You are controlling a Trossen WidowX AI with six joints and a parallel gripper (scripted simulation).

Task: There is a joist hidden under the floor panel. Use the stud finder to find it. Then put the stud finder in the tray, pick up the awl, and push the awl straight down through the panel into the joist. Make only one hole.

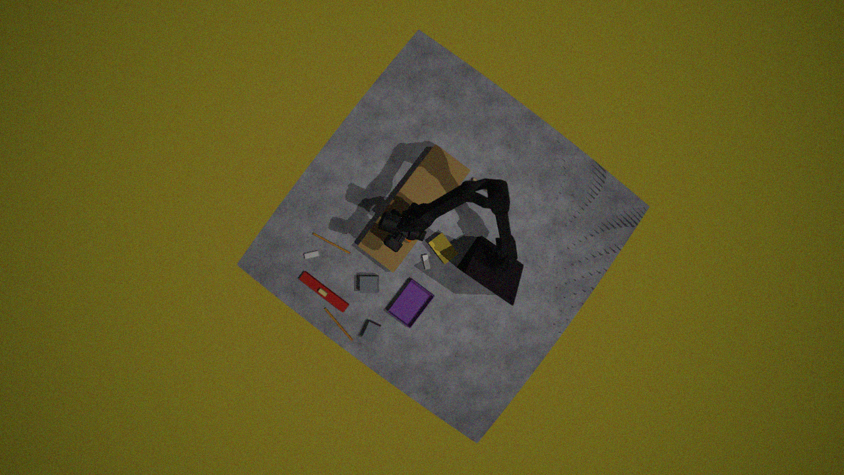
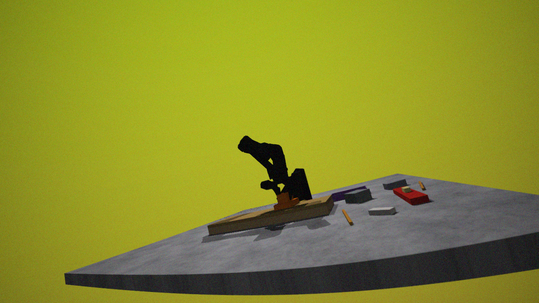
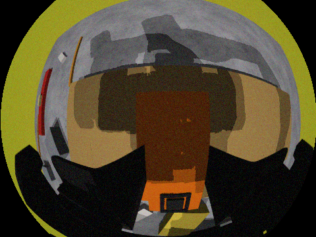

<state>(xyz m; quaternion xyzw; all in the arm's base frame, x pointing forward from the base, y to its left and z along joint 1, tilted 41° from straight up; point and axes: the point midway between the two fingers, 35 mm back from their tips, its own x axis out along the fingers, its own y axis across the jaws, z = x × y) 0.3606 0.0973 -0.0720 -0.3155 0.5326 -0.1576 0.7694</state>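
Now: gripper tip 24 cm past the purple tray, 21 cm to the right of it and 5 cm above it. From my gripper tip the other things lie so: awl: 16 cm behind, 35 cm to the right, 6 cm below; yellow block: 19 cm behind, 4 cm to the right, 5 cm below; orange stud finder: 2 cm behind, 2 cm above.
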